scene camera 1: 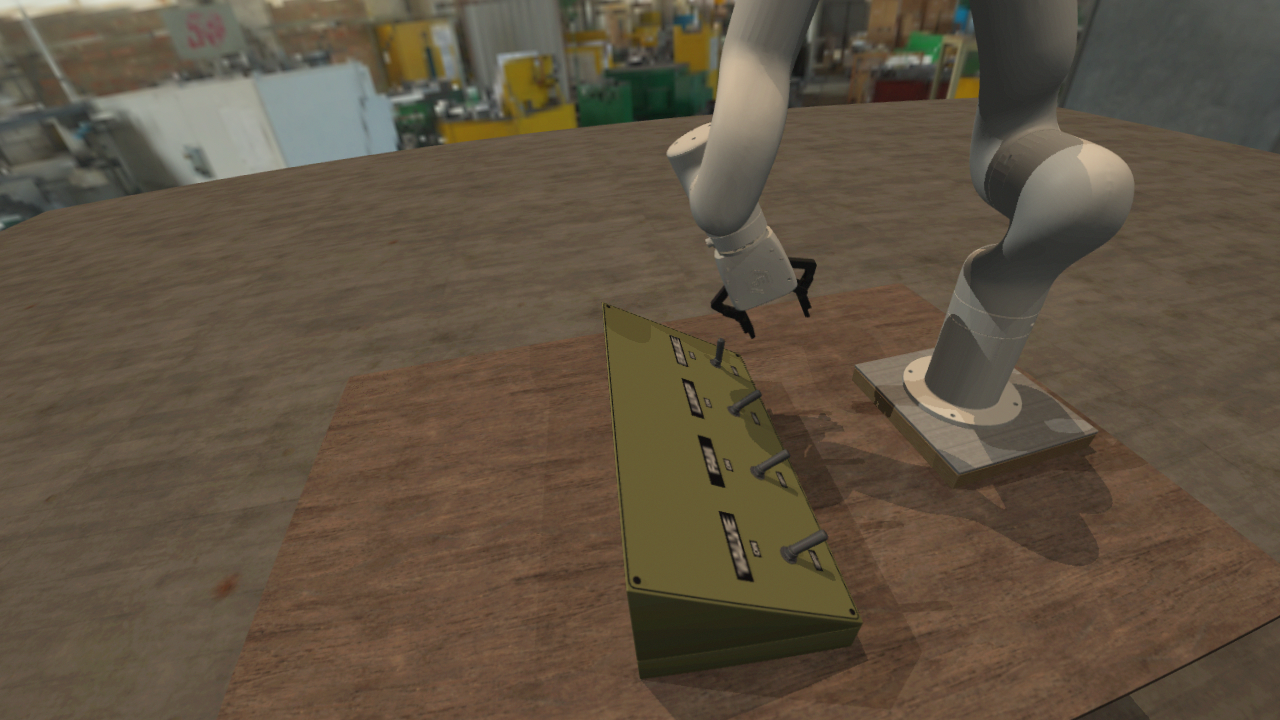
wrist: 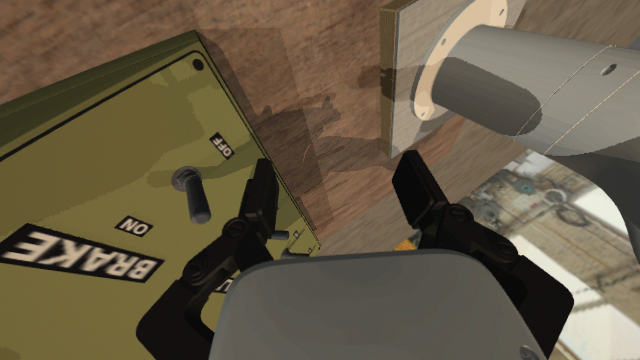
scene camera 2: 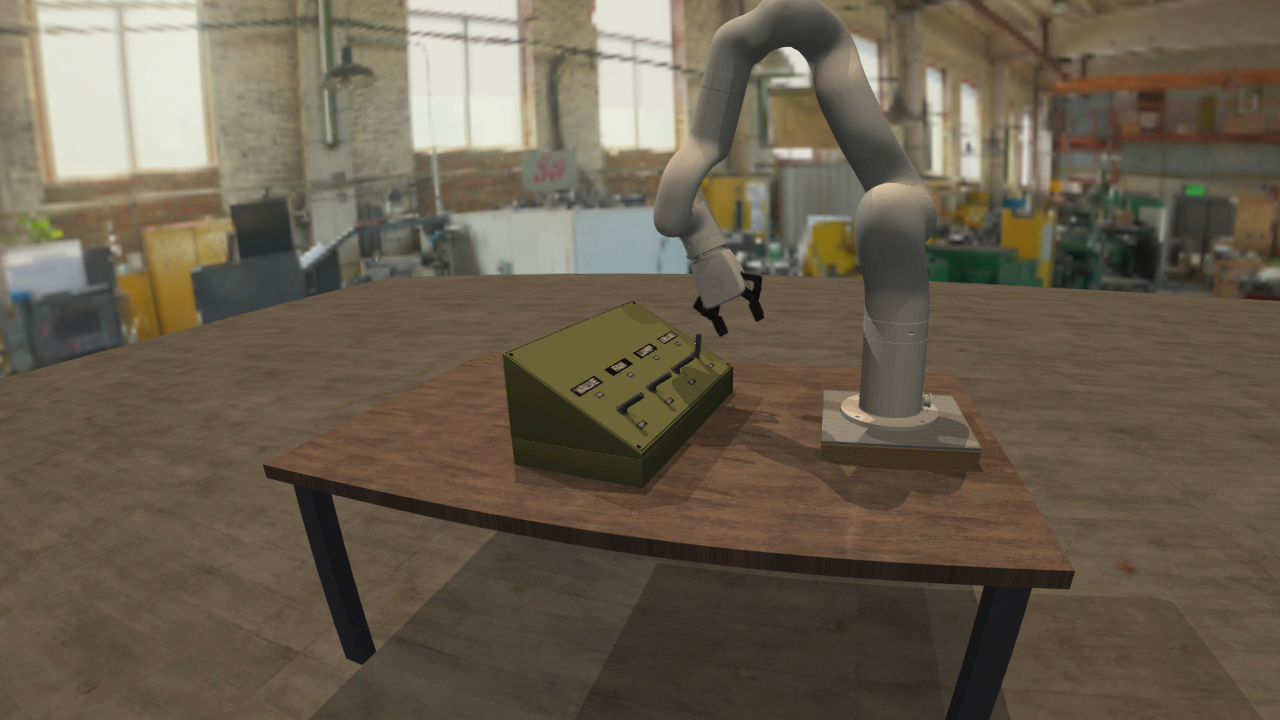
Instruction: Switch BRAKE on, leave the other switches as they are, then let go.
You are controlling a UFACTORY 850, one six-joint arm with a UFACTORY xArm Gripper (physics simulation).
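The olive switch panel (scene camera 1: 653,465) (scene camera 2: 559,358) (wrist: 105,160) slopes down toward the arm's base. The BRAKE lever (scene camera 1: 719,351) (scene camera 2: 698,345) (wrist: 198,202) is at its far end and stands more upright than the others, leaning away from its OFF label (wrist: 221,145). The LAMP lever (scene camera 1: 745,402) (scene camera 2: 687,364), FAN lever (scene camera 1: 770,463) (scene camera 2: 659,383) and VALVE lever (scene camera 1: 803,545) (scene camera 2: 631,402) all tilt to the OFF side. My gripper (scene camera 1: 779,324) (scene camera 2: 741,325) (wrist: 336,169) is wide open and empty, above and beside the panel's far end; the BRAKE lever is outside its fingers.
The panel stands on the brown wooden table (scene camera 1: 429,501) (scene camera 2: 393,447). The arm's base plate (scene camera 1: 971,452) (scene camera 2: 899,436) (wrist: 405,100) is on the table, on the lever side of the panel. In the wrist view one finger partly overlaps the panel's edge.
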